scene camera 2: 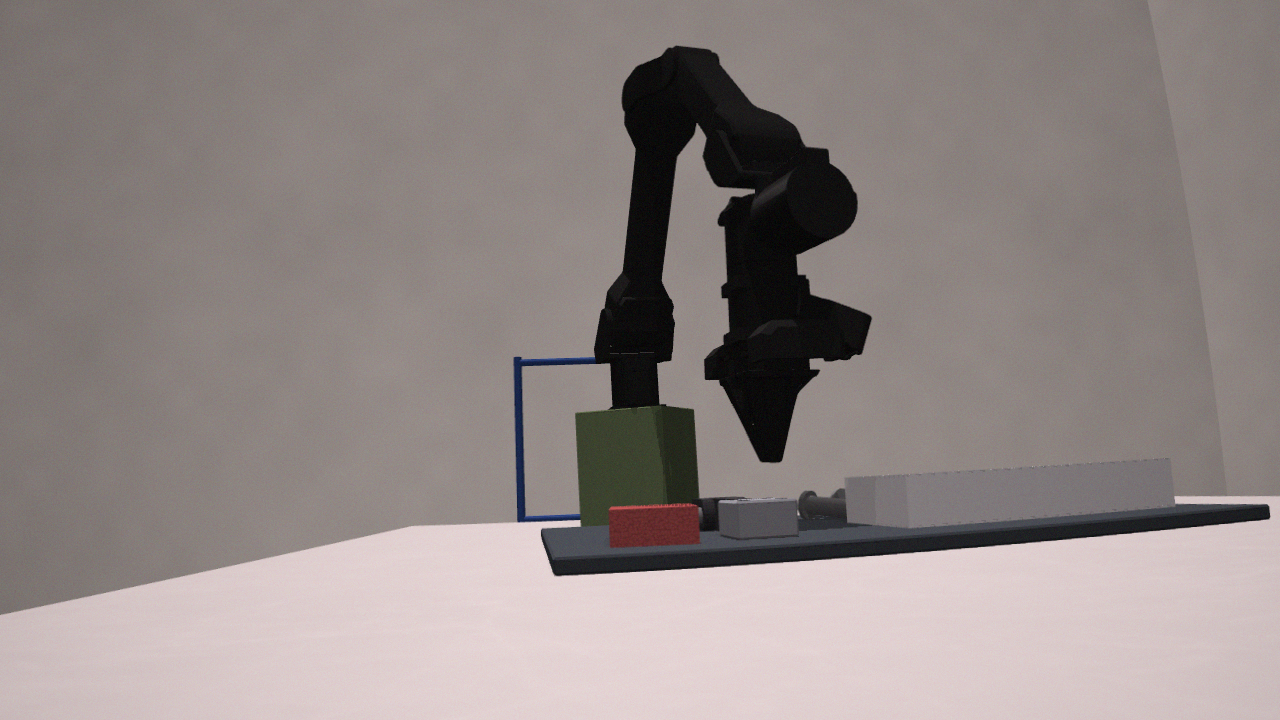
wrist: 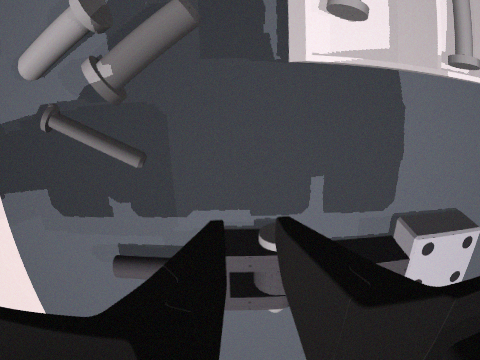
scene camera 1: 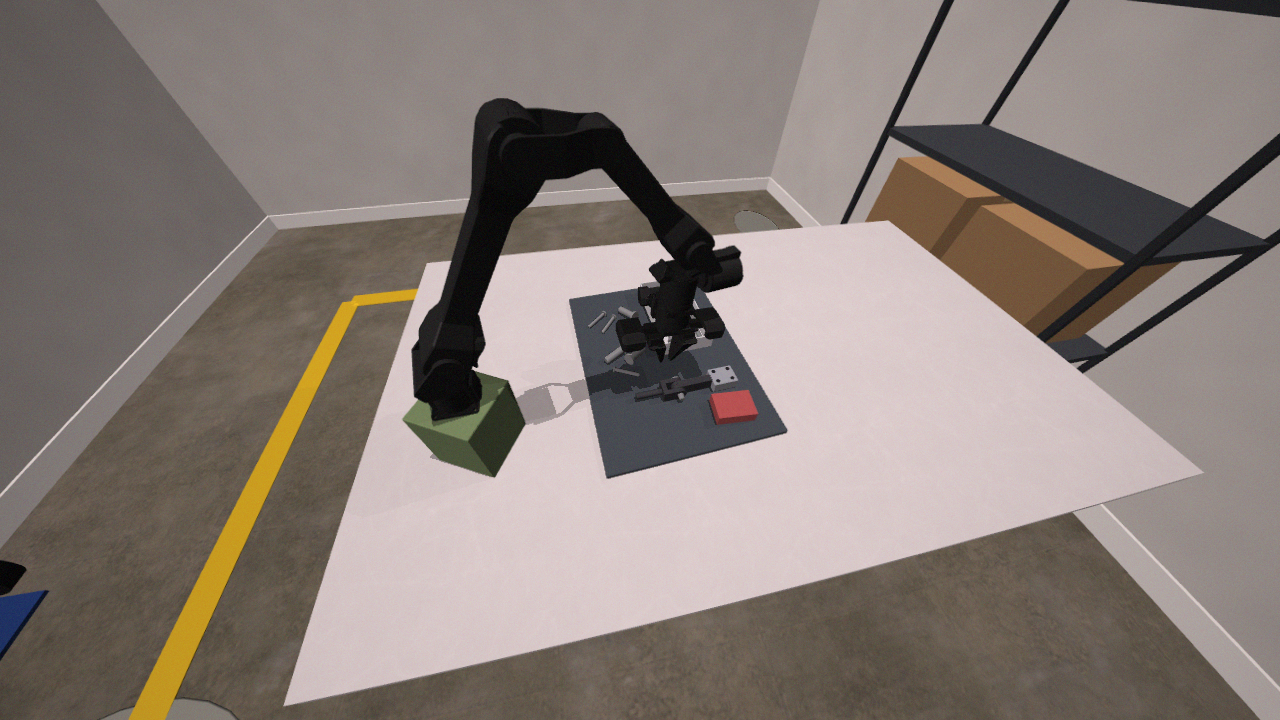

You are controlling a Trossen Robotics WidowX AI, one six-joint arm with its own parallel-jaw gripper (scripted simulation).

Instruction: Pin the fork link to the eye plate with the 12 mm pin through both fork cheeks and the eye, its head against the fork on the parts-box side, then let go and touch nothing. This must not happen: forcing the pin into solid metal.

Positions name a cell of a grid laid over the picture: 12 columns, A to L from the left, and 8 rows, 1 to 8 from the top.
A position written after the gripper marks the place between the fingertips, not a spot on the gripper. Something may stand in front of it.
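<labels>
Wrist view misses a red block, hidden by the gripper. Red block: visible in scene camera 2 (G6), scene camera 1 (G5). Gripper: visible in scene camera 2 (H6), scene camera 1 (G4), the wrist view (G6).
</labels>
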